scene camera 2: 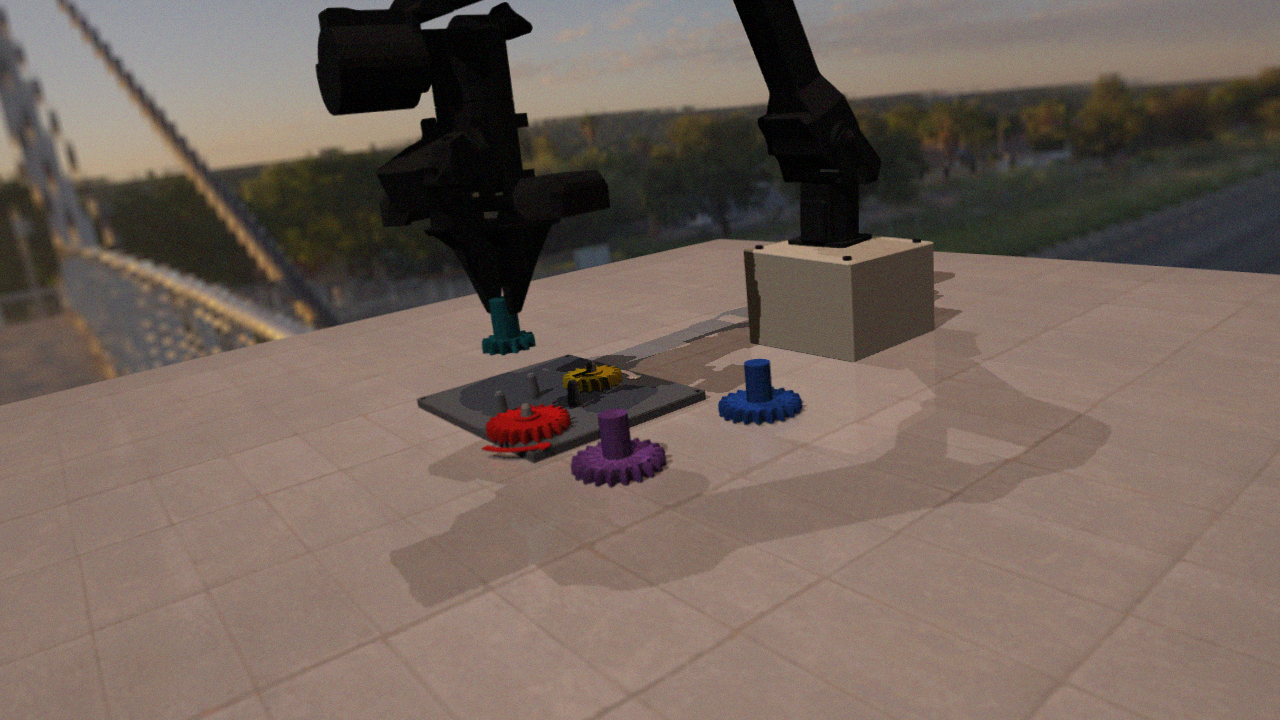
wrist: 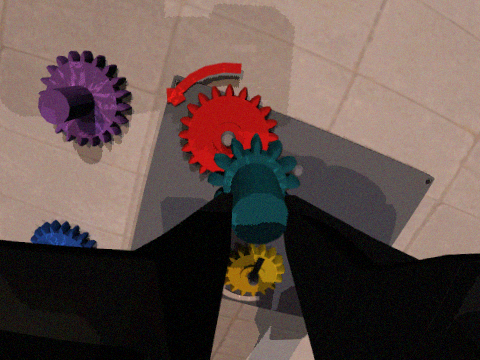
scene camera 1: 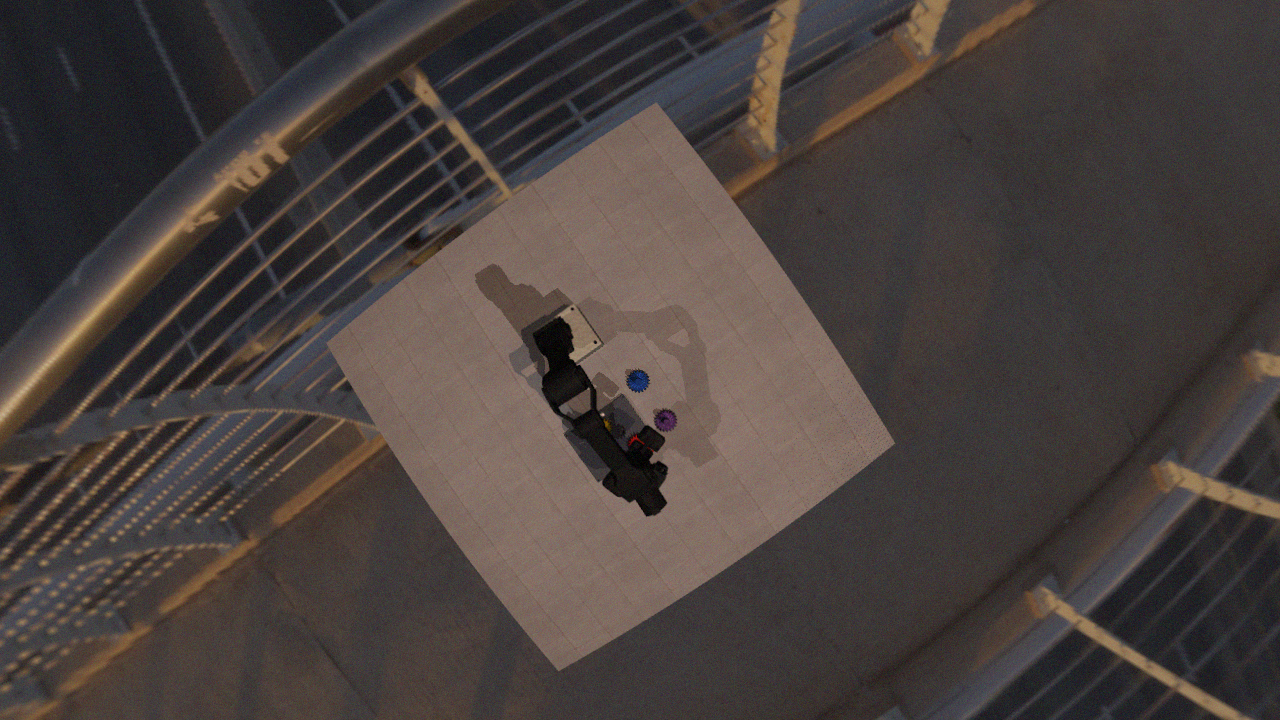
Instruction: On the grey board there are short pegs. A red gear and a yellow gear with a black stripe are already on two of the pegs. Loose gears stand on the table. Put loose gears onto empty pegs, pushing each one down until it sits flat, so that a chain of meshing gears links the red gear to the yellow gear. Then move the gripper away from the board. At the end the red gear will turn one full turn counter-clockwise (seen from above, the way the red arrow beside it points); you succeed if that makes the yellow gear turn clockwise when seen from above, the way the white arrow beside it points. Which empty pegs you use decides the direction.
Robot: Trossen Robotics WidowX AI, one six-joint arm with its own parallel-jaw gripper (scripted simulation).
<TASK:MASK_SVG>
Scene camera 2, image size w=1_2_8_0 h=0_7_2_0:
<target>gripper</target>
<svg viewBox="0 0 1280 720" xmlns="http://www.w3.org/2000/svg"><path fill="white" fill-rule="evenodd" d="M436 107L436 119L426 118L421 121L422 139L411 144L376 171L376 175L386 191L380 202L383 227L404 227L410 225L413 221L430 218L431 228L424 229L424 232L428 236L438 238L453 250L469 276L486 311L491 313L489 300L500 297L503 292L508 313L519 313L522 310L538 256L552 224L559 223L560 219L609 209L608 185L597 170L560 172L535 176L534 168L523 169L517 128L528 126L527 113L515 114L514 99L478 101ZM498 211L499 215L497 215L497 218L484 219L484 212Z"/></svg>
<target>blue gear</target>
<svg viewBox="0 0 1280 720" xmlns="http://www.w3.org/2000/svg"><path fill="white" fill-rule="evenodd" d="M718 404L720 417L724 417L724 420L733 420L733 423L743 421L744 425L752 422L761 425L763 422L774 424L775 420L785 421L785 417L794 418L794 414L799 414L800 409L802 409L802 400L798 393L793 393L792 390L786 391L785 388L774 389L774 386L772 387L771 363L767 359L752 359L744 362L746 390L729 393L728 396L723 396Z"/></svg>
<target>purple gear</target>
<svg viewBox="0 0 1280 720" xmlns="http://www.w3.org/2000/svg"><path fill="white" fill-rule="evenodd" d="M665 451L663 447L659 446L658 442L651 443L649 439L642 442L639 438L631 440L627 410L608 409L598 414L601 442L598 442L597 446L586 446L586 451L578 451L577 456L572 457L571 472L572 475L575 475L575 480L583 480L584 485L595 482L595 487L601 486L604 483L607 483L609 487L613 487L616 483L627 486L629 481L642 482L642 477L652 478L654 477L654 472L662 472L662 466L666 466Z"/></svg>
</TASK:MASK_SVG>
